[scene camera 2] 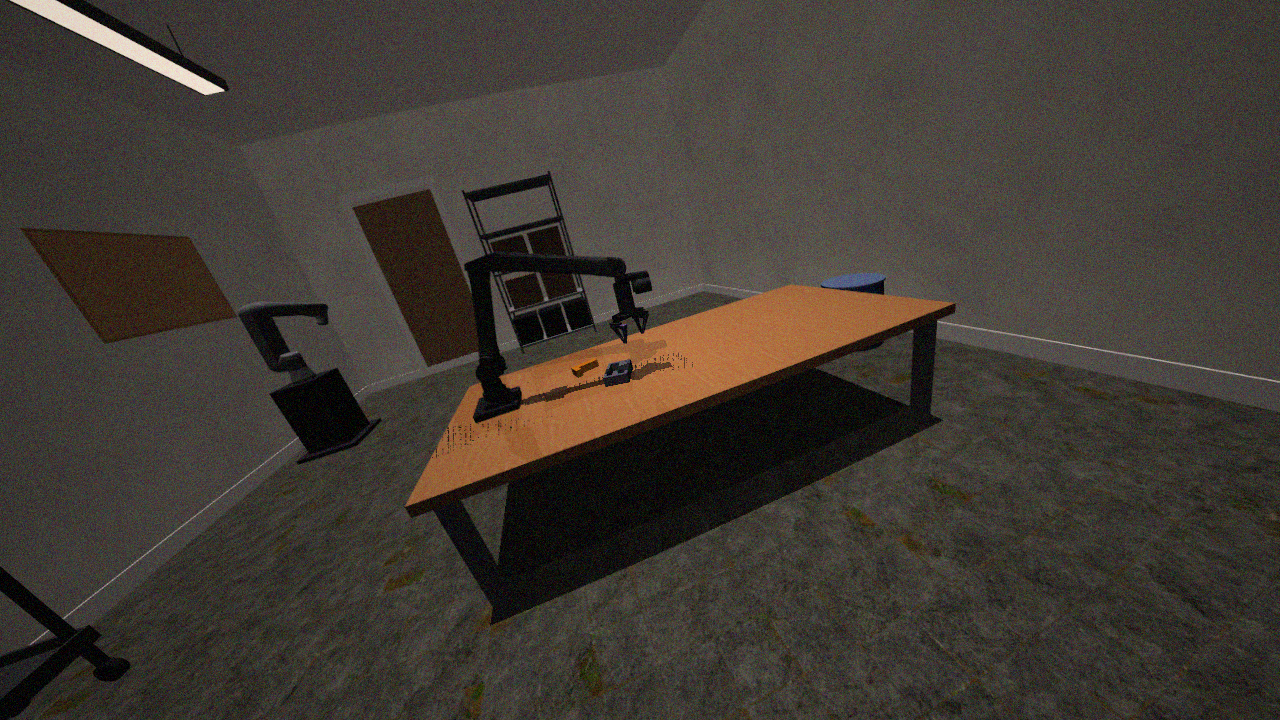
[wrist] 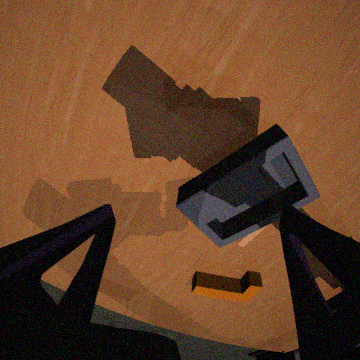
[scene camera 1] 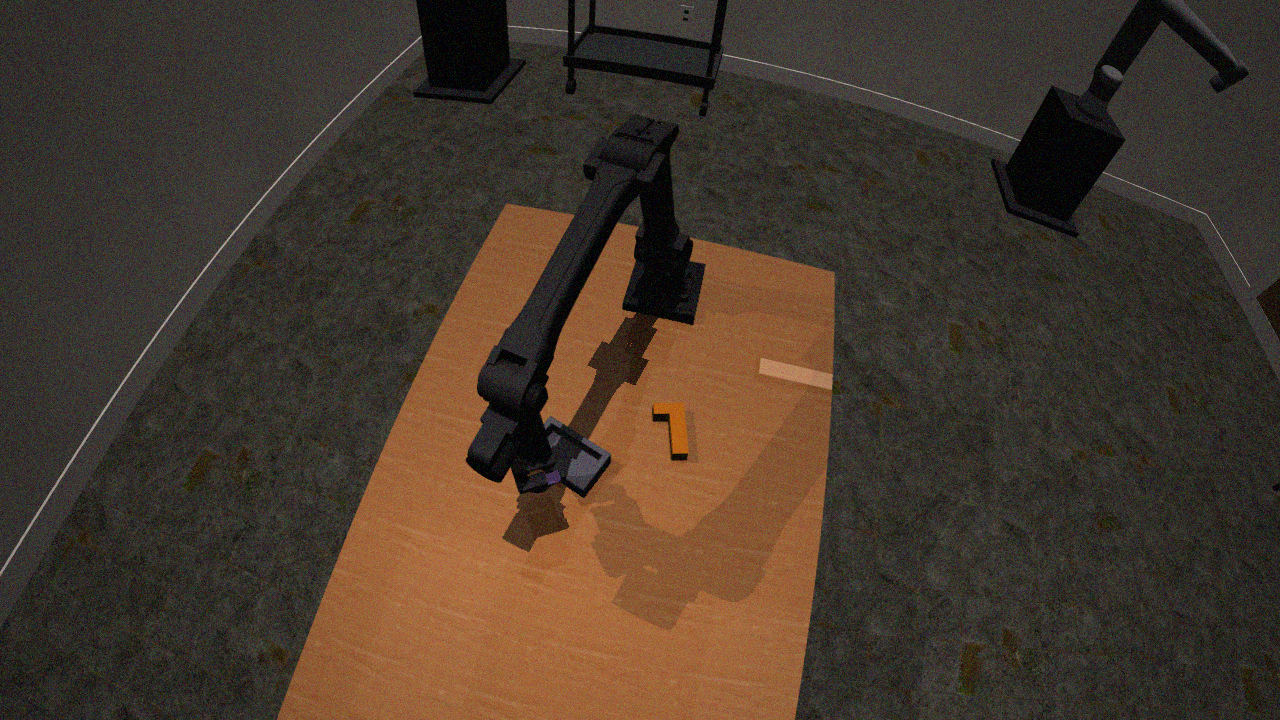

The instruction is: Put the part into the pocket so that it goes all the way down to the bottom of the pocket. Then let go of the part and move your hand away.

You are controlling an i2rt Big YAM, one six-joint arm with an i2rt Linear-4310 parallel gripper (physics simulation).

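Seen in the pictures: gripper, fingertip midpoint: (scene camera 2: 634,338) (wrist: 194,214) (scene camera 1: 532,465); arm's base, link origin: (scene camera 2: 498,400) (scene camera 1: 665,283).
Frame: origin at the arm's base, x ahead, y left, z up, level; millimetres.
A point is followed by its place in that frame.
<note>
The part is an orange L-shaped block (scene camera 1: 678,434) {x 363, y 105, z 2 mm} (scene camera 2: 584,367) {x 345, y 85, z -9 mm} (wrist: 222,294) {x 349, y 102, z 2 mm}. It lies flat on the table, apart from the pocket block. The pocket is in a dark grey, rectangular block (scene camera 1: 597,478) {x 482, y -21, z -21 mm} (scene camera 2: 617,378) {x 441, y -156, z -5 mm} (wrist: 303,167) {x 440, y -153, z 7 mm} with a raised rim. It sits at an angle on the table, left of the part in the scene camera 1 view. Its recess shows no part in it and is partly in shadow. My gripper (scene camera 1: 544,484) {x 543, y -116, z 106 mm} (scene camera 2: 633,336) {x 543, y -116, z 106 mm} (wrist: 194,214) {x 543, y -116, z 106 mm} is open and empty. It hangs above the table, past the pocket block from the arm's base, and partly hides that block in scene camera 1.
The arm's base (scene camera 1: 664,291) {x 41, y 5, z 21 mm} (scene camera 2: 497,402) {x 8, y -56, z 13 mm} stands at one end of the wooden table (scene camera 1: 501,626) {x 804, y -107, z -28 mm} (scene camera 2: 805,331) {x 1154, y -244, z -28 mm}. The arm's dark shadows fall across the table near the pocket block. A pale strip (scene camera 1: 794,372) lies at the table's right edge in scene camera 1.
</note>
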